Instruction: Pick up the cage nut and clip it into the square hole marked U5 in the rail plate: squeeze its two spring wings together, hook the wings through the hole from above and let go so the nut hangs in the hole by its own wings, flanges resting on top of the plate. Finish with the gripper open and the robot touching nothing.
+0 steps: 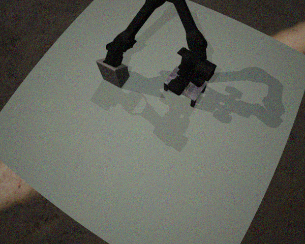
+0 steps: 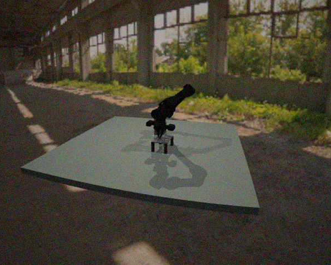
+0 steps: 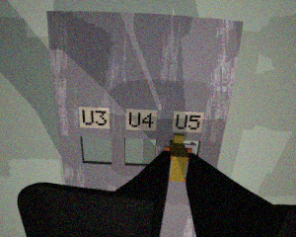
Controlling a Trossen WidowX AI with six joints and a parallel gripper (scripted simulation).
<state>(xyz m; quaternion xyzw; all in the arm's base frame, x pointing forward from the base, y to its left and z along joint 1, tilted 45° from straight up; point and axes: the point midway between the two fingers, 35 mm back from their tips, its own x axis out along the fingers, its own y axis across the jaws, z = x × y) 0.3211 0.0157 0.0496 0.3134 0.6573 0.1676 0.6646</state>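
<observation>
Now: the cage nut 10 mm below my gripper tip.
</observation>
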